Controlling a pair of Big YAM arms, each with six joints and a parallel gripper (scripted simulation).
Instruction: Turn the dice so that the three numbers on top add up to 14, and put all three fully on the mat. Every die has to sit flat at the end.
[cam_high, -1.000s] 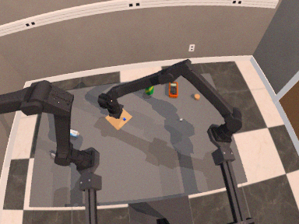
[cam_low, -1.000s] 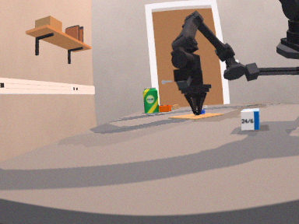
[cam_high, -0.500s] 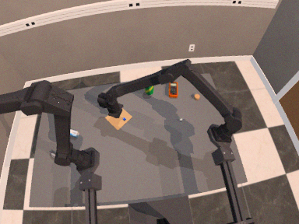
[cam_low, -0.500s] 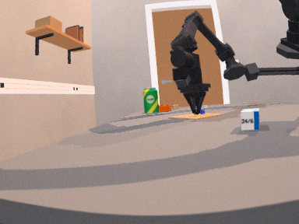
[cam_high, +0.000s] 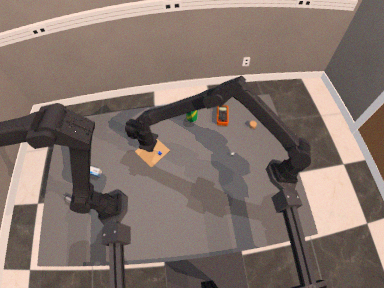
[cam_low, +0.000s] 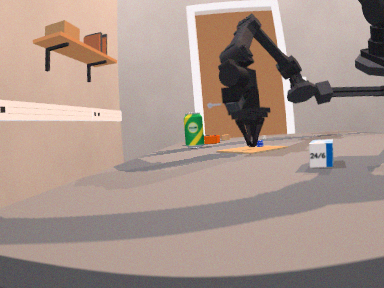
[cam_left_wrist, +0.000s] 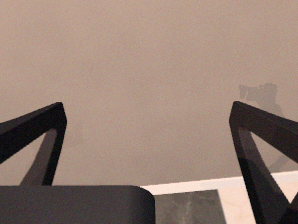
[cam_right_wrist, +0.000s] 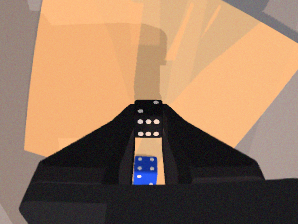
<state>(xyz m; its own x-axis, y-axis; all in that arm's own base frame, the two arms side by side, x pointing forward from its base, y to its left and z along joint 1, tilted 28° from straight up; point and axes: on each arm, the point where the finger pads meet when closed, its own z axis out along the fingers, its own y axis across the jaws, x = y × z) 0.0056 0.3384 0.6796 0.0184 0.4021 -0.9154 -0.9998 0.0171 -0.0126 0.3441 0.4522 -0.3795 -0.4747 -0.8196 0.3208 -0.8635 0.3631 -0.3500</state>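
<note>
Right now the black die is right at my right hand. The rest, counted from my right hand: blue die (30 mm behind, 40 mm to the right, 10 mm below); mat (20 mm below).
</note>
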